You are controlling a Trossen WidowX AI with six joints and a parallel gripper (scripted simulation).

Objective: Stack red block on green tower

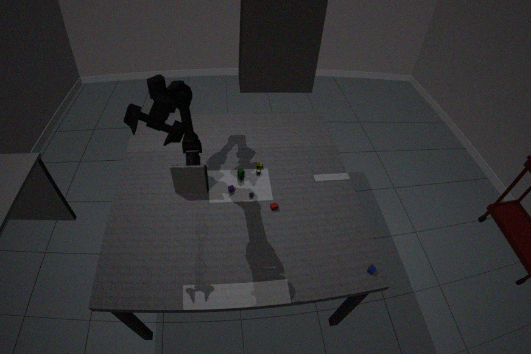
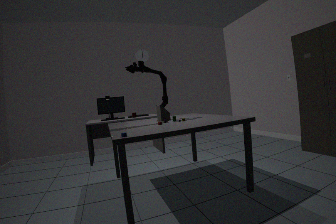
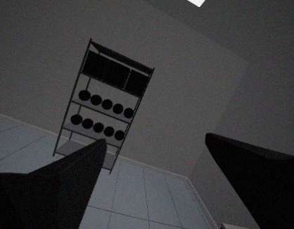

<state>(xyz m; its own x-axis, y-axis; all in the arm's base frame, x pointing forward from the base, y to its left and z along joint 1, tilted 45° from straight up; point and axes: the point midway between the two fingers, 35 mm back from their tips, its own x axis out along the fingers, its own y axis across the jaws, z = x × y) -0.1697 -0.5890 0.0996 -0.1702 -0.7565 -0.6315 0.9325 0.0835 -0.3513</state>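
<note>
Now: the red block 470 mm ahead of my gripper tip, 170 mm to the left of it and 660 mm below it. From my gripper tip the other things lie so: small dark block: 380 mm ahead, 270 mm to the left, 660 mm below; purple block: 290 mm ahead, 330 mm to the left, 660 mm below; yellow block: 460 mm ahead, 460 mm to the left, 660 mm below.
</note>
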